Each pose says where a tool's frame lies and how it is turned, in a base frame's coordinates. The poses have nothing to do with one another.
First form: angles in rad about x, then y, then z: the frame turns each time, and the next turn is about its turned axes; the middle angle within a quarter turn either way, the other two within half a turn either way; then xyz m.
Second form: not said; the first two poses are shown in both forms.
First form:
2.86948, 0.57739, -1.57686, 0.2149, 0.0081, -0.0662
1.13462, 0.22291, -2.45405, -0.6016, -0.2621, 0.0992
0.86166, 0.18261, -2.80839, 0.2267, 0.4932, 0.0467
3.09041, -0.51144, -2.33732, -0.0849, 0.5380, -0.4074
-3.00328, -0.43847, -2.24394, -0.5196, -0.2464, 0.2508
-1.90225, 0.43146, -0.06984, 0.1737, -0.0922, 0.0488
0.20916, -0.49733, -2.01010, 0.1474, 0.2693, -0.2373
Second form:
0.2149, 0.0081, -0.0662, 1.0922, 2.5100, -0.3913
-0.6016, -0.2621, 0.0992, -0.9859, 1.1461, -1.3257
0.2267, 0.4932, 0.0467, -1.3922, 0.8758, -1.3321
-0.0849, 0.5380, -0.4074, -2.2330, 2.6278, -3.0507
-0.5196, -0.2464, 0.2508, -2.5608, 2.6832, 2.8556
0.1737, -0.0922, 0.0488, -1.7836, 1.8709, 1.1177
0.1474, 0.2693, -0.2373, 0.7129, 0.5361, -2.7763

